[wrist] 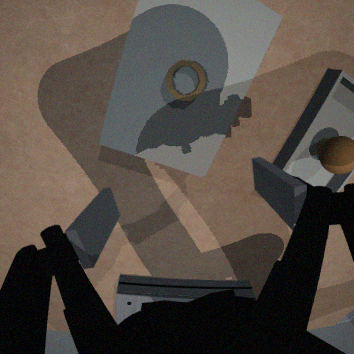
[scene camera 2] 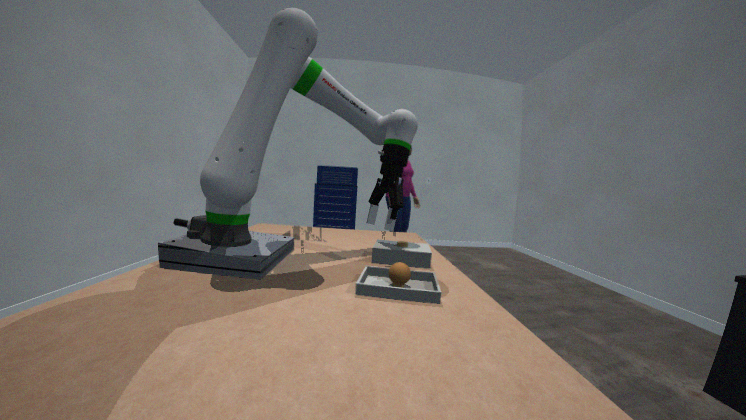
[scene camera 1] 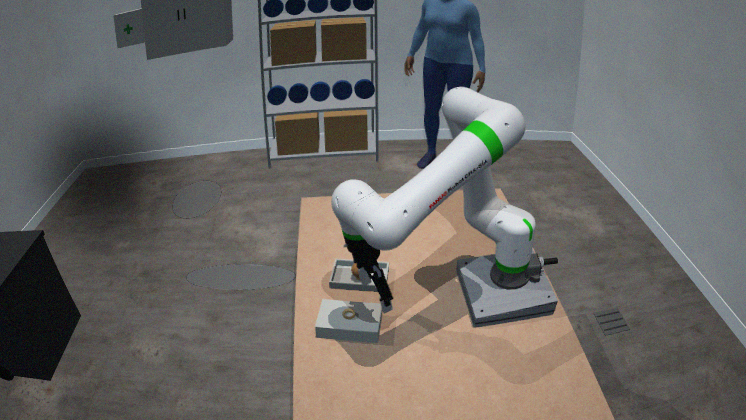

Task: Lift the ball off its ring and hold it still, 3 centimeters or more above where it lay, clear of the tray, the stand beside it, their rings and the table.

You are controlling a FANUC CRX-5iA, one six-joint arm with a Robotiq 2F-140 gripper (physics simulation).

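Frame: origin at the arm's base, x ahead, y left, z up, level; millimetres.
Where they show: gripper, fingertip midpoint: (wrist: 182, 187) (scene camera 2: 378, 226) (scene camera 1: 377, 297); arm's base, origin of the base link: (scene camera 2: 226, 240) (scene camera 1: 510, 275).
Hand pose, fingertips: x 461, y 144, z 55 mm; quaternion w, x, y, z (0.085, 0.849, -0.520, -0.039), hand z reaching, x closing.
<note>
Each offset is from my fingertips to the top centre of the thing. "spot": to the spot under its first point. Level surfaces: height alone.
The orange-brown ball {dx +60, dy -225, dz -48 mm} (scene camera 1: 355, 270) (scene camera 2: 399, 273) (wrist: 339, 155) rests inside the shallow grey tray {dx +60, dy -225, dz -87 mm} (scene camera 1: 349, 286) (scene camera 2: 396, 293) (wrist: 307, 120); the ring under it is hidden. In scene camera 1 the gripper partly covers the ball. Beside the tray is the grey block stand (scene camera 1: 334, 331) (scene camera 2: 386, 255) (wrist: 250, 30), with an empty tan ring {spot: dx +99, dy +23, dz -54 mm} (scene camera 1: 344, 314) (scene camera 2: 401, 243) (wrist: 169, 81) on top. My gripper (scene camera 1: 375, 291) (scene camera 2: 381, 219) (wrist: 182, 187) is open and empty, above the level of stand and tray. In the wrist view the ball lies beyond the right finger, outside the gap.
The robot's base plate (scene camera 1: 480, 307) (scene camera 2: 208, 260) is bolted on the tan table top {dz -115 mm} (scene camera 1: 443, 386) (scene camera 2: 313, 360). A shelf rack (scene camera 1: 376, 104) and a person in blue (scene camera 1: 450, 41) are behind. A dark cabinet (scene camera 1: 36, 313) stands on the floor. Another person (scene camera 2: 410, 177) stands behind the gripper.
</note>
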